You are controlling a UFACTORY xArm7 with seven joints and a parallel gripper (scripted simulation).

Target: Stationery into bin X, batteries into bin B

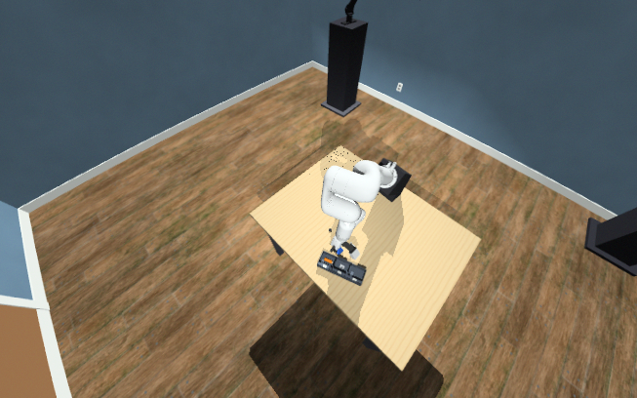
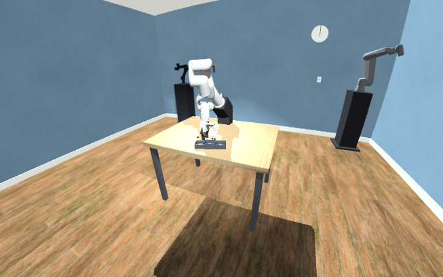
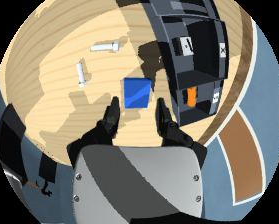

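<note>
Right now the blue block is 40 mm below my hand. The rest, counted from my hand: dark double bin (80 mm to the left, 70 mm ahead, 20 mm below); then pencil sharpener (80 mm to the left, 60 mm ahead, 30 mm below); then orange battery (90 mm ahead, 30 mm below, 10 mm to the left).
</note>
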